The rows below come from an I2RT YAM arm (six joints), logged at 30 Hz.
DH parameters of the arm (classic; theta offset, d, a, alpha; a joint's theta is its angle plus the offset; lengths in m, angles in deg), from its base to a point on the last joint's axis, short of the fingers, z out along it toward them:
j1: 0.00 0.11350 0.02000 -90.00
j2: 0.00 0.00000 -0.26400 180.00
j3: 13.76 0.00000 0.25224 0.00
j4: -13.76 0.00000 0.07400 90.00
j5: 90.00 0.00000 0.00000 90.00
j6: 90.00 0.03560 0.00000 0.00
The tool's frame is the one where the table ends.
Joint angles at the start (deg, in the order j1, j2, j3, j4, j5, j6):
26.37, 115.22, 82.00, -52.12, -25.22, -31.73
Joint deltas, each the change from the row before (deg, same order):
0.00, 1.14, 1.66, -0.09, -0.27, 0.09
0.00, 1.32, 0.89, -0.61, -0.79, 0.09
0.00, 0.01, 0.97, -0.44, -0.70, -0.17
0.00, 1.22, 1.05, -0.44, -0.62, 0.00
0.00, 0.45, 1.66, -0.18, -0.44, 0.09
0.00, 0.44, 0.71, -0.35, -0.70, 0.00
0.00, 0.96, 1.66, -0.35, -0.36, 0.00
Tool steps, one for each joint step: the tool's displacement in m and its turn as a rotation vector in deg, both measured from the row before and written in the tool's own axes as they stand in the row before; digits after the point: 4 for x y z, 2 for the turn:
-0.0053, -0.0033, 0.0005, -0.03, -0.47, -0.09
-0.0012, -0.0027, 0.0045, -1.16, 0.38, 0.54
-0.0034, 0.0004, -0.0035, -0.35, -0.76, -0.40
-0.0021, -0.0029, 0.0033, -0.81, 0.14, 0.28
-0.0059, -0.0012, -0.0034, 0.10, -1.01, -0.39
-0.0019, -0.0007, 0.0000, -0.63, -0.31, 0.04
-0.0048, -0.0025, -0.0003, -0.15, -0.45, -0.17

